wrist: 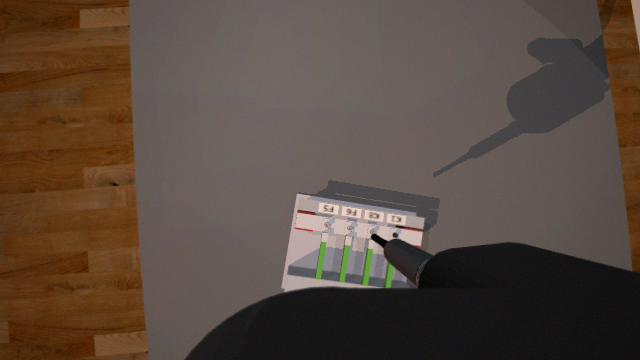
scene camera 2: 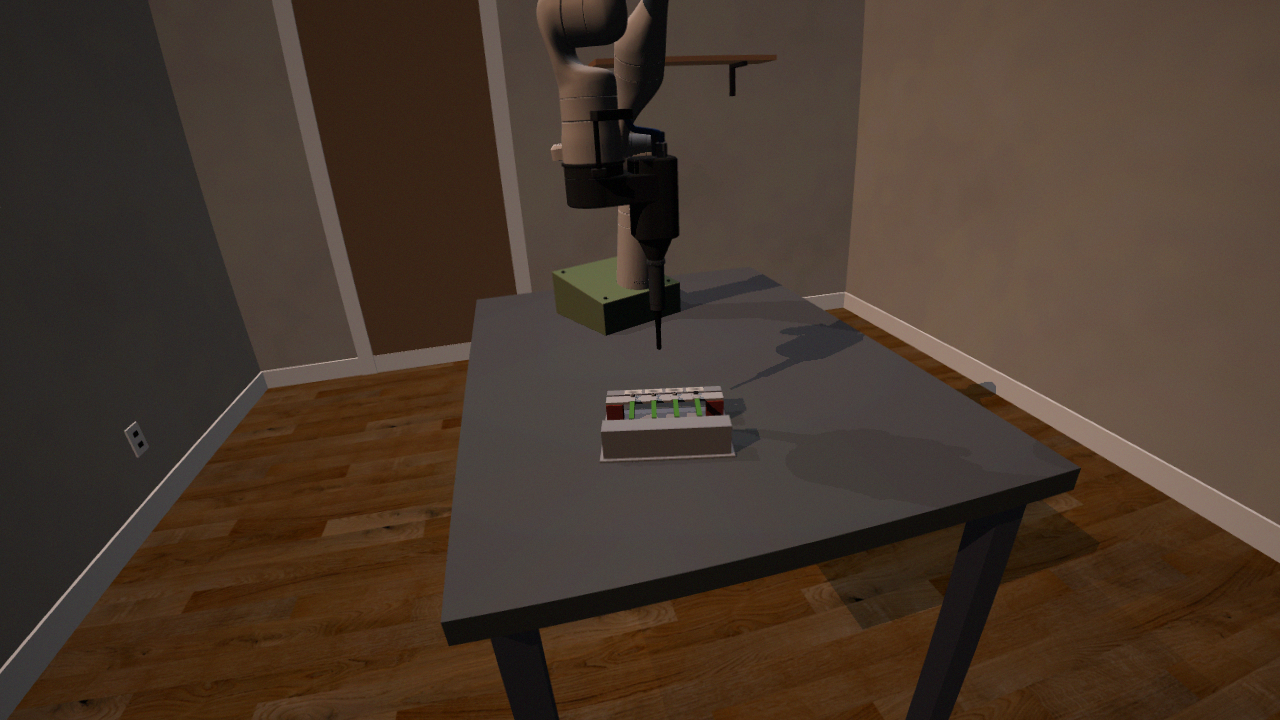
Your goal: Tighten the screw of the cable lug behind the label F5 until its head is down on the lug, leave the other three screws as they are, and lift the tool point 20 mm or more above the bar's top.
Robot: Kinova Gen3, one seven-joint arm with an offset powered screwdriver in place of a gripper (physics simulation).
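Frame: origin at the arm's base, x ahead, y left, z up, level; metres.
Where they show: end effector, tool point: (wrist: 373, 236) (scene camera 2: 659, 349); arm's base, origin of the base link: (scene camera 2: 636, 281).
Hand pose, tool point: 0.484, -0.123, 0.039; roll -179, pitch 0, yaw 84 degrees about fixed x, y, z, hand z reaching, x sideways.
Things, the pixels of their top centre, and the offset from my tool point, as dx, dy, dz. "spot": a spot on its surface instead. Level surfaces: height alone.
- black screwdriver, middle of its top: (wrist: 395, 250) (scene camera 2: 657, 308) +0.001, +0.000, +0.064
- label F5, middle of its top: (wrist: 328, 208) -0.032, -0.035, -0.078
- F5 screw, middle of its top: (wrist: 326, 225) -0.011, -0.042, -0.070
- pale bar, surface spot: (wrist: 306, 221) spot: -0.020, -0.067, -0.078
- F6 screw, middle of its top: (wrist: 350, 228) -0.001, -0.012, -0.071
- K8 screw, middle of its top: (wrist: 373, 232) +0.010, +0.018, -0.071
- dark K1 spot, surface spot: (wrist: 395, 234) spot: +0.019, +0.048, -0.071
- grey table, its level: dz -0.120
The black screwdriver (scene camera 2: 658, 345) (wrist: 375, 237) points down, its tip in free air well above the terminal block and touching nothing. It has no fingers. In the wrist view its tip overlaps the area by the K8 lug. The label F5 (wrist: 328, 208) is the leftmost of the row there and reads upside down. Behind it, the F5 screw (wrist: 327, 225) sits at a lug on the pale bar (wrist: 306, 221); its head height cannot be told. The F6 screw (wrist: 350, 228), the K8 screw (wrist: 373, 231) and the dark K1 spot (wrist: 395, 234) lie to its right.
The block's pale front wall (scene camera 2: 666, 439) stands on the grey table (scene camera 2: 537, 501). Green cables (scene camera 2: 653, 409) (wrist: 344, 262) run from the lugs. The green robot base (scene camera 2: 581, 300) stands at the table's back. The tool's shadow (wrist: 550, 97) falls on the table.
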